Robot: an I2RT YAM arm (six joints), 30 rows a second.
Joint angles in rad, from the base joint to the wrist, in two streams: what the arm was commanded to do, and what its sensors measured. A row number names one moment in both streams.
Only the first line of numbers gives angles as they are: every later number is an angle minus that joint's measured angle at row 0.
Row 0, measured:
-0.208, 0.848, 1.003, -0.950, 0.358, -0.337
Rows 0 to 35, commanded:
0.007, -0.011, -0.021, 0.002, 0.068, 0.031
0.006, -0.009, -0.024, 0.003, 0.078, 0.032
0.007, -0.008, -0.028, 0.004, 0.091, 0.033
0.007, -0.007, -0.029, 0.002, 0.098, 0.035
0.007, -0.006, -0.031, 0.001, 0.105, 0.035
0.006, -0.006, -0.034, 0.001, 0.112, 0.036
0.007, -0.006, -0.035, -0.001, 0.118, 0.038
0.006, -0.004, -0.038, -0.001, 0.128, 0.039
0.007, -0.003, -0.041, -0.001, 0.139, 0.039
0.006, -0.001, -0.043, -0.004, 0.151, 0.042
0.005, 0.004, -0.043, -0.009, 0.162, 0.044
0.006, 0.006, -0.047, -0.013, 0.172, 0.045
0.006, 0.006, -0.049, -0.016, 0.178, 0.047
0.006, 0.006, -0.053, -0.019, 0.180, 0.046
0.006, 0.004, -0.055, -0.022, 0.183, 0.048
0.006, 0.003, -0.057, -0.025, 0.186, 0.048
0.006, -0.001, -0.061, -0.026, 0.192, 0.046
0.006, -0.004, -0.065, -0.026, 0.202, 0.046
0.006, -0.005, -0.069, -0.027, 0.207, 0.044
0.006, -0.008, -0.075, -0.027, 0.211, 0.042
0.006, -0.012, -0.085, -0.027, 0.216, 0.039
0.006, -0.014, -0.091, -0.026, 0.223, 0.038
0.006, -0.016, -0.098, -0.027, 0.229, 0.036
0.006, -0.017, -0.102, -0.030, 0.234, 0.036
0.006, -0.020, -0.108, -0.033, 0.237, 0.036
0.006, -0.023, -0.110, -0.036, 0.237, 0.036
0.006, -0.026, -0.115, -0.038, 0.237, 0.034
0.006, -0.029, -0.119, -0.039, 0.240, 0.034
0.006, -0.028, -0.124, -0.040, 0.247, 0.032
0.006, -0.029, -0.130, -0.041, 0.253, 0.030
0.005, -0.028, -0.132, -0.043, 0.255, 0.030
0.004, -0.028, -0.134, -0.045, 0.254, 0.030
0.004, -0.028, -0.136, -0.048, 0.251, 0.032
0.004, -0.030, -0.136, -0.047, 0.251, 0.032
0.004, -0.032, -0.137, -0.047, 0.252, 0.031
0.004, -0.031, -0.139, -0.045, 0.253, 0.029
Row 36, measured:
0.000, -0.018, -0.127, -0.023, 0.224, 0.023
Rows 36 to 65, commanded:
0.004, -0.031, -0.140, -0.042, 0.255, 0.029
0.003, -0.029, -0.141, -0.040, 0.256, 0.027
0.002, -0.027, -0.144, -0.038, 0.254, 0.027
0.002, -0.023, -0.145, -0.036, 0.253, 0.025
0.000, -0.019, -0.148, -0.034, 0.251, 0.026
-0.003, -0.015, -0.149, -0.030, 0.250, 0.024
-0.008, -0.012, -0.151, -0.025, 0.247, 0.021
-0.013, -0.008, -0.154, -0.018, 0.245, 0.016
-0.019, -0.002, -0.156, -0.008, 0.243, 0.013
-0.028, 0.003, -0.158, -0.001, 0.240, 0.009
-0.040, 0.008, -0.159, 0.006, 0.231, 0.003
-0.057, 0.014, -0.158, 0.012, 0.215, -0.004
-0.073, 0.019, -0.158, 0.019, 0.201, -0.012
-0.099, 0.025, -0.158, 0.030, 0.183, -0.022
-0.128, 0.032, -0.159, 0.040, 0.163, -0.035
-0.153, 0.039, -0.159, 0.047, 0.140, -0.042
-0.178, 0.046, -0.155, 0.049, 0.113, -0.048
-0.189, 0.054, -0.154, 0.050, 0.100, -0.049
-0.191, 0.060, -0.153, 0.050, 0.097, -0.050
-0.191, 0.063, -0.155, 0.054, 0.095, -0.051
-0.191, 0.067, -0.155, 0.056, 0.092, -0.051
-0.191, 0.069, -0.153, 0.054, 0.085, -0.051
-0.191, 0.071, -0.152, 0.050, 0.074, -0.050
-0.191, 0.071, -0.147, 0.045, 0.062, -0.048
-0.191, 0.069, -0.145, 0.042, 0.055, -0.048
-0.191, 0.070, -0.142, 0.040, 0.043, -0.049
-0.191, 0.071, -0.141, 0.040, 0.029, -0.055
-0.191, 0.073, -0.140, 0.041, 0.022, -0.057
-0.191, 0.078, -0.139, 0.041, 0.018, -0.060
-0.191, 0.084, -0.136, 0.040, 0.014, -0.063
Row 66, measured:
-0.188, 0.072, -0.148, 0.050, 0.052, -0.052
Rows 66 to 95, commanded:
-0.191, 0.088, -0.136, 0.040, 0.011, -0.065
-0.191, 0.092, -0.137, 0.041, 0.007, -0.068
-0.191, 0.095, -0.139, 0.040, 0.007, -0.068
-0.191, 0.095, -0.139, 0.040, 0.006, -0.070
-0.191, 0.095, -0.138, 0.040, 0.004, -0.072
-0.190, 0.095, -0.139, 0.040, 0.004, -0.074
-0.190, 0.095, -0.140, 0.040, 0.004, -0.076
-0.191, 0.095, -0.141, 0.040, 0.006, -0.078
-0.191, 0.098, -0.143, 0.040, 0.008, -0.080
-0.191, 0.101, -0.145, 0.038, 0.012, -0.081
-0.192, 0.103, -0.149, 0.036, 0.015, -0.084
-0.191, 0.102, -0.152, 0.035, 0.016, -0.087
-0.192, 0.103, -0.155, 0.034, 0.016, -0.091
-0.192, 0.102, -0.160, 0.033, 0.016, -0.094
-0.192, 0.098, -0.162, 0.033, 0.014, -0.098
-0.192, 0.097, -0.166, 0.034, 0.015, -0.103
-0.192, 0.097, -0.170, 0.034, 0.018, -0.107
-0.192, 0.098, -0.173, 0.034, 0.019, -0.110
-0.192, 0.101, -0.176, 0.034, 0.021, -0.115
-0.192, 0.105, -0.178, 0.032, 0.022, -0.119
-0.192, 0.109, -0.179, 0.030, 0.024, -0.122
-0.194, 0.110, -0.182, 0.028, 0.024, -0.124
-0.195, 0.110, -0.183, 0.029, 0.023, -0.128
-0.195, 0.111, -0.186, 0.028, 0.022, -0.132
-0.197, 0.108, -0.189, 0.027, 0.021, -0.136
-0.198, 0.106, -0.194, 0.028, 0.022, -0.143
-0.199, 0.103, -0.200, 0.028, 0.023, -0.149
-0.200, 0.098, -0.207, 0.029, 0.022, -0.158
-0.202, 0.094, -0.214, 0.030, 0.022, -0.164
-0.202, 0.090, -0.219, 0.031, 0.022, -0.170
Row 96, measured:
-0.193, 0.084, -0.166, 0.093, 0.054, -0.155
